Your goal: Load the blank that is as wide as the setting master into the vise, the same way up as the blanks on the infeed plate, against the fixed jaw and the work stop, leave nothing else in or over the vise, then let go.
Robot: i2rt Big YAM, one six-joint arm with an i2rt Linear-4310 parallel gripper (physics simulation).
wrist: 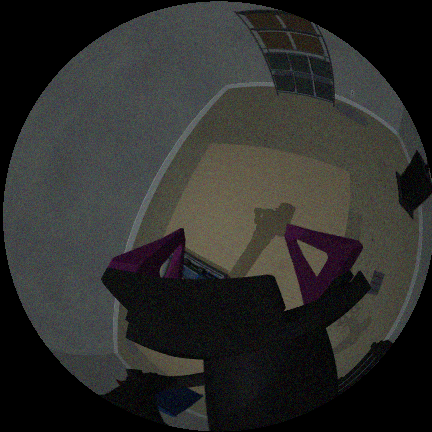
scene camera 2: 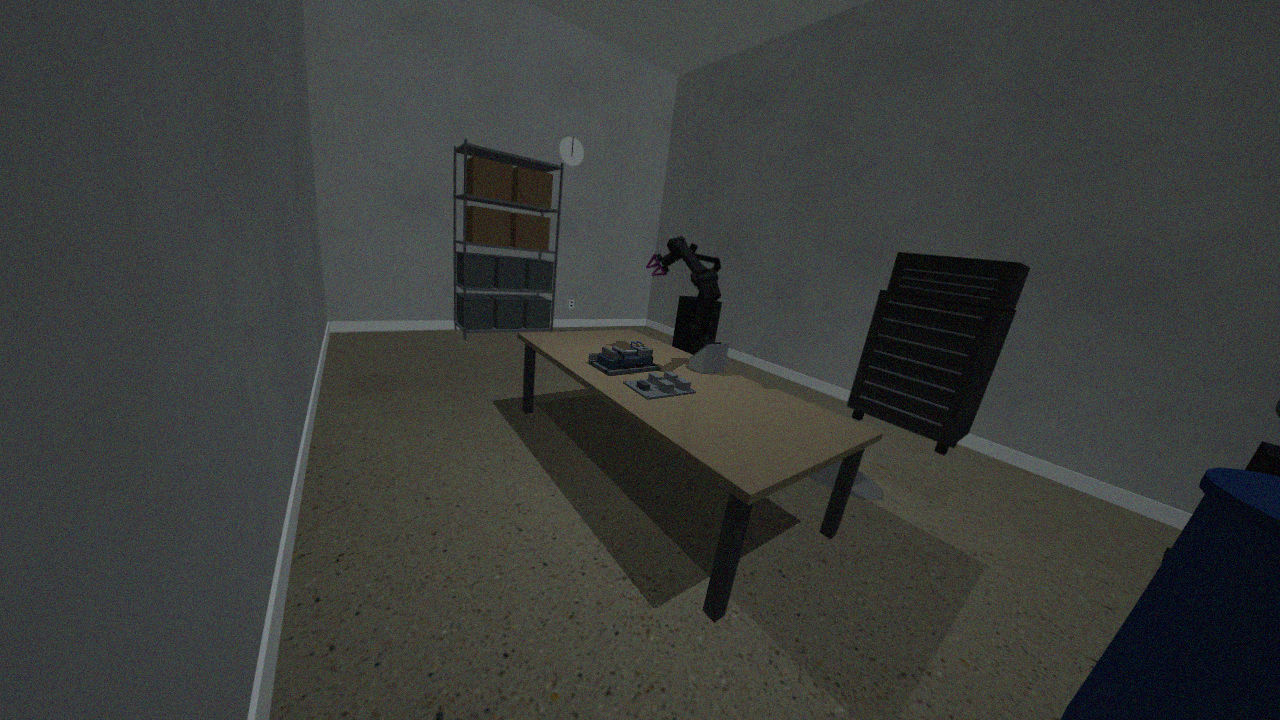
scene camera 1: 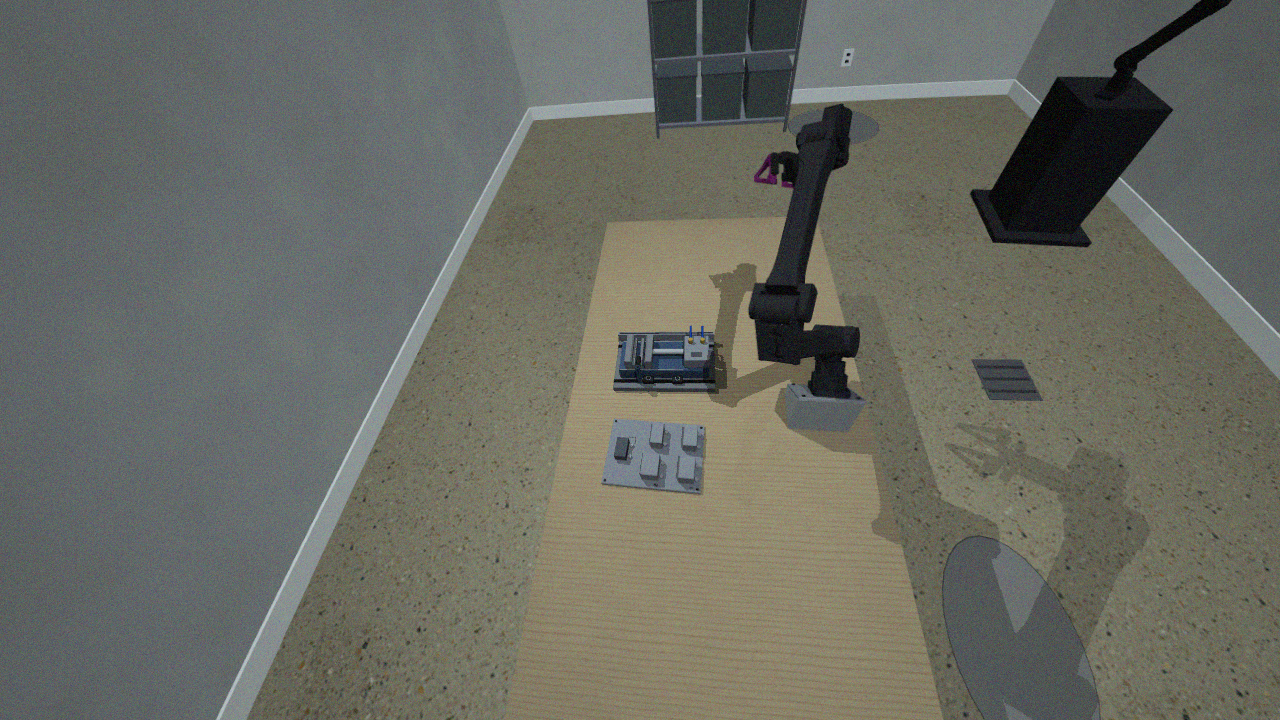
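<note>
My gripper (scene camera 1: 775, 175) (scene camera 2: 657, 265) (wrist: 237, 232) has purple fingers spread wide, open and empty, high above the table's far part, well away from the vise and plate. The vise (scene camera 1: 666, 360) (scene camera 2: 623, 356) (wrist: 196, 270) has a blue body and grey jaws; in the wrist view part of it shows behind the left finger. What lies between its jaws is too small to tell. The grey infeed plate (scene camera 1: 626, 474) (scene camera 2: 648, 392) carries several light grey blanks, including one (scene camera 1: 650, 465) at its near side, and a smaller dark block (scene camera 1: 622, 447) at its left. Which piece is the setting master is unclear.
The wooden table (scene camera 1: 733, 573) (scene camera 2: 751, 420) bears the vise, plate and arm base (scene camera 1: 821, 411). The base stands right of the vise. A shelf rack (scene camera 1: 656, 98) (scene camera 2: 464, 232) stands beyond the table. A black pedestal (scene camera 1: 1042, 161) stands on the floor to the right.
</note>
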